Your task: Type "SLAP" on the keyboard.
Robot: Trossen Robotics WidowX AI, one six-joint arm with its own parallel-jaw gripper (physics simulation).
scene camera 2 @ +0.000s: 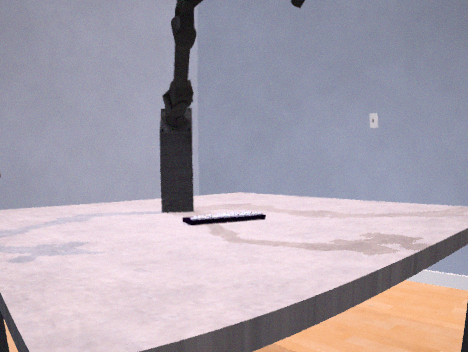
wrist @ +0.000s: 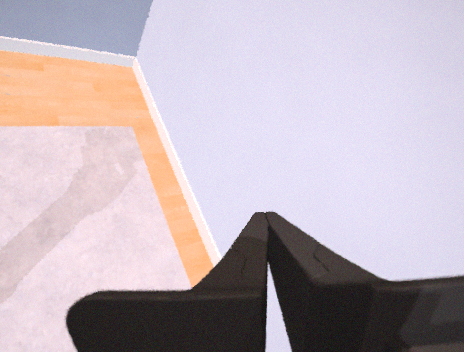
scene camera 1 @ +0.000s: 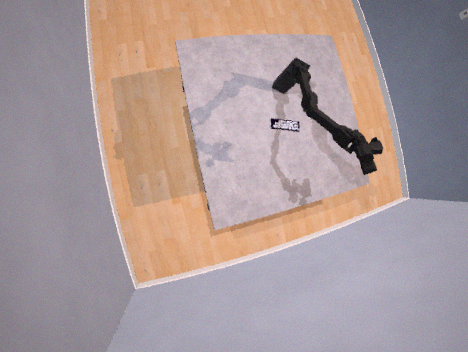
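Pixels of known places: gripper, fingertip midpoint: (wrist: 264, 221); arm's base, link origin: (scene camera 2: 174, 119) (scene camera 1: 297, 68).
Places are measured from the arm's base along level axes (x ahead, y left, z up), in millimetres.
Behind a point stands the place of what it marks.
A small dark keyboard with white keys (scene camera 1: 285, 125) {z -284, x 265, y -94 mm} (scene camera 2: 225, 218) {z -284, x 287, y -117 mm} lies flat on the pale table (scene camera 1: 240, 190) {z -295, x 511, y -581 mm} (scene camera 2: 125, 290) {z -296, x 533, y -652 mm}. My gripper (wrist: 264, 221) {z 277, x 620, y -87 mm} is shut with its fingertips together and holds nothing. In scene camera 1 the gripper end of the arm (scene camera 1: 367, 152) {z 432, x 511, y -220 mm} is high up and far to the right of the keyboard, over the table's right edge. In scene camera 2 a small part of the arm's end shows at the top edge, well above the table. The keyboard does not show in the wrist view. Its single keys are too small to read.
The arm stands on a tall dark pedestal (scene camera 1: 291, 76) {z -68, x 14, y -19 mm} (scene camera 2: 176, 170) {z -163, x 19, y -15 mm} beside the keyboard. Shadows of the arm fall across the table. Wooden floor (scene camera 1: 165, 245) (wrist: 65, 95) surrounds the table, with walls beyond. A white wall plate (scene camera 2: 373, 120) is on the blue wall.
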